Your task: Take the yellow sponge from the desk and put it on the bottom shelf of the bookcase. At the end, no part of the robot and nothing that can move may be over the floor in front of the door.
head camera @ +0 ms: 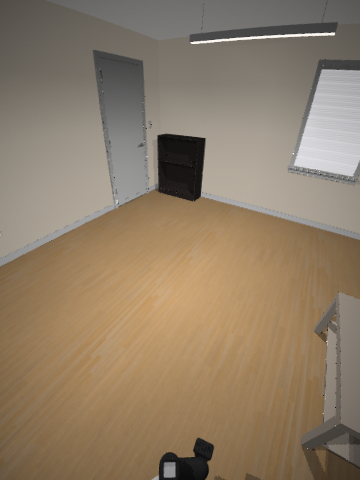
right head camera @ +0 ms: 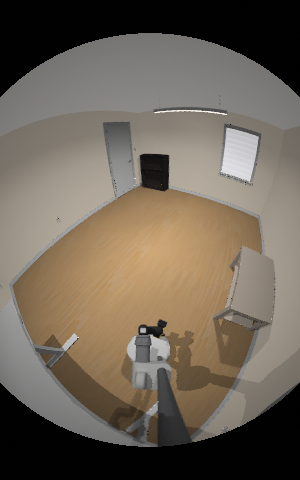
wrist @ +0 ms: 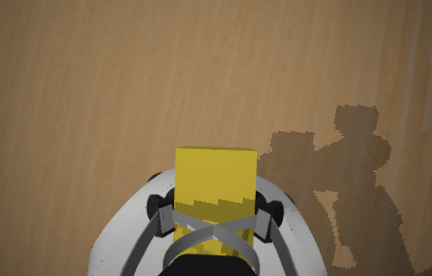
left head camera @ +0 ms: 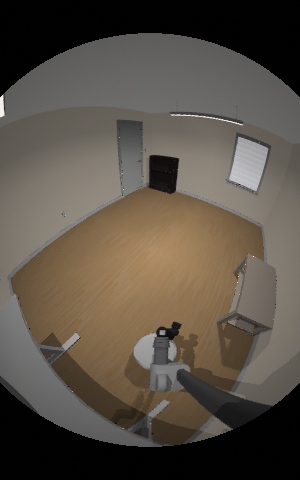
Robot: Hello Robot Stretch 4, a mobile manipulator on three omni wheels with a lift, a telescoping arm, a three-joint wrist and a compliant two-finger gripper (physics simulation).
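Seen in the pictures: gripper, fingertip midpoint: (wrist: 216, 204); robot's base, origin of the base link: (right head camera: 149, 348).
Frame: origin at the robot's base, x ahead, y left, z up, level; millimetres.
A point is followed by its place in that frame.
Observation:
The yellow sponge (wrist: 215, 175) @[z 383, x 202, y -100 mm] is held between the two fingers of my gripper (wrist: 216, 204) @[z 336, x 171, y -88 mm] in the wrist view, with its far end sticking out past the fingertips above the white robot base. In the head views the fingers are mostly hidden by the black wrist. The dark bookcase (head camera: 199, 167) @[z 571, x 3728, y -445 mm] (left head camera: 175, 176) @[z 471, x 3788, y -483 mm] (right head camera: 166, 172) @[z 511, x 3752, y -460 mm] stands far off in the corner, with an upper and a bottom shelf opening. The grey door (head camera: 125, 125) @[z 1215, x 3636, y 752 mm] (left head camera: 131, 157) @[z 1020, x 3658, y 737 mm] (right head camera: 119, 157) @[z 1062, x 3603, y 773 mm] is shut, just left of the bookcase. The gripper is far from both, across the room.
A low grey-brown table (head camera: 350, 360) @[z 422, x 565, y -978 mm] (left head camera: 257, 295) @[z 421, x 425, y -1105 mm] (right head camera: 252, 285) @[z 421, x 472, y -1109 mm] stands on the right. A large light-grey top (left head camera: 15, 345) @[z 922, x -185, y 801 mm] with white legs lies at the lower left, close to the robot base (left head camera: 145, 350) @[z 187, x 10, y 89 mm] (right head camera: 132, 348) @[z 187, x 8, y 145 mm]. Wooden floor (head camera: 165, 300) @[z -29, x 1359, y 61 mm] stretches towards the bookcase.

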